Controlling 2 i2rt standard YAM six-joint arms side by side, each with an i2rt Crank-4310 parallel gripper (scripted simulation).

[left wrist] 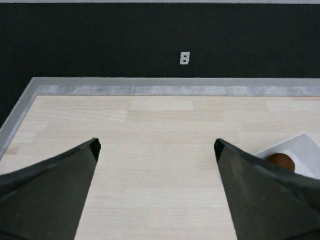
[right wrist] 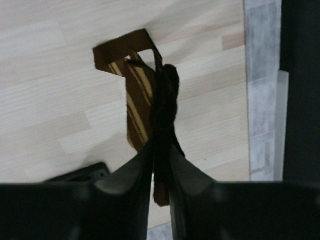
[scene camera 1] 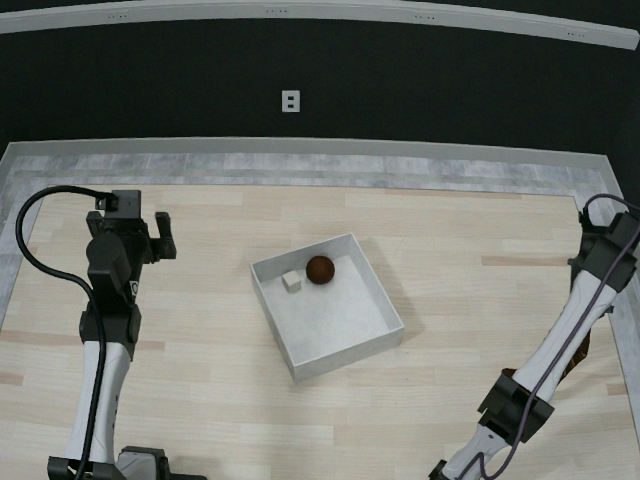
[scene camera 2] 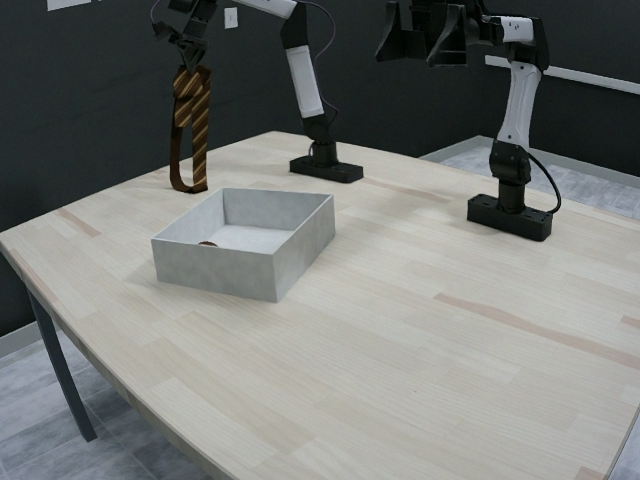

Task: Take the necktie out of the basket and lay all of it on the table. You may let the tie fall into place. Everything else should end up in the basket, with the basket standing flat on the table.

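Note:
The left wrist view has my left gripper in it, and scene camera 1 shows that gripper too. I can also see my right gripper, plus a grey basket and a brown striped necktie.

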